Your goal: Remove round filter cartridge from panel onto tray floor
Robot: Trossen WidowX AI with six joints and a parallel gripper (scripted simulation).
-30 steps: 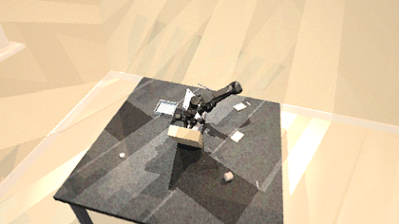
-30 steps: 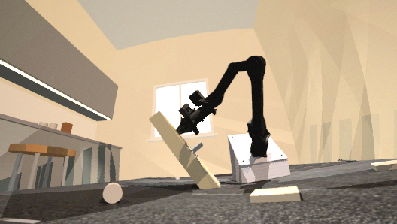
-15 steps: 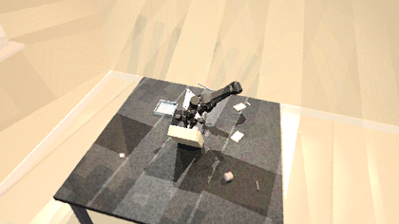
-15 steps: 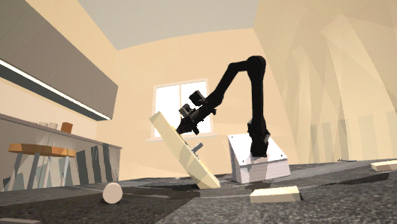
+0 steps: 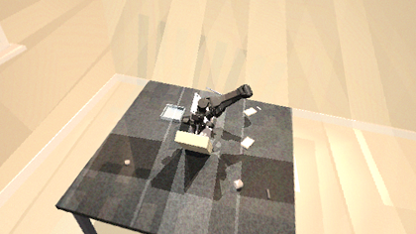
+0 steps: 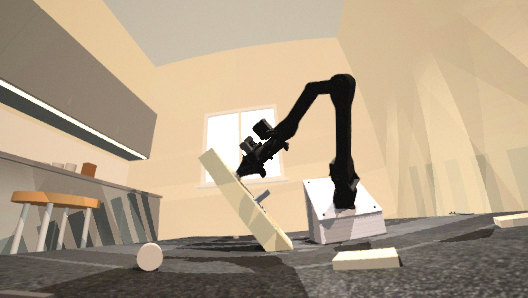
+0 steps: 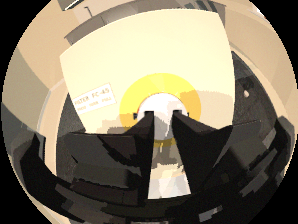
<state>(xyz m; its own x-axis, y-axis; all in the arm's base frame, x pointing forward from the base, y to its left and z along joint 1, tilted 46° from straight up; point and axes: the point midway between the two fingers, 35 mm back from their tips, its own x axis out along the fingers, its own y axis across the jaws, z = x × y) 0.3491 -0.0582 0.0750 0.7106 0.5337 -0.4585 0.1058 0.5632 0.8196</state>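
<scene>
The tan service panel lies 80 mm below my gripper tip and 30 mm behind it. From my gripper tip the other things lie so: grey tray (400 mm behind, 300 mm to the right, 240 mm below); thin stick (490 mm to the left, 240 mm below, 80 mm ahead); round filter cartridge (10 mm below, 10 mm ahead).
</scene>
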